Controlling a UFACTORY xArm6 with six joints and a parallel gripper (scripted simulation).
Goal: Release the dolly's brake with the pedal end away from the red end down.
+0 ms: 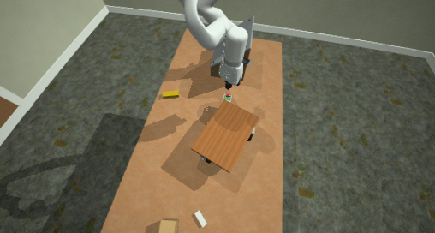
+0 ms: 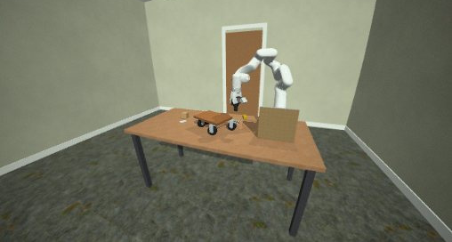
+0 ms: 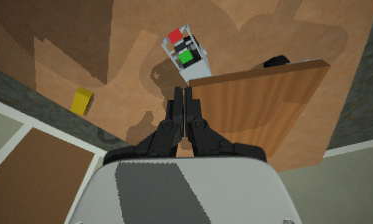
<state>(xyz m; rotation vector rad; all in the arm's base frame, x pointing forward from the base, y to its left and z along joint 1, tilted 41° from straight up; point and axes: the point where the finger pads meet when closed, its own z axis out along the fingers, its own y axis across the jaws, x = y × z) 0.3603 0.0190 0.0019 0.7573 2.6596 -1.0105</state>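
The brake pedal is 130 mm below my hand and 10 mm behind it. The rest, counted from my hand: cardboard box: 630 mm ahead, 180 mm below, 170 mm to the right; then yellow block: 340 mm to the right, 200 mm below, 30 mm behind; then white block: 580 mm ahead, 200 mm below, 40 mm to the right.
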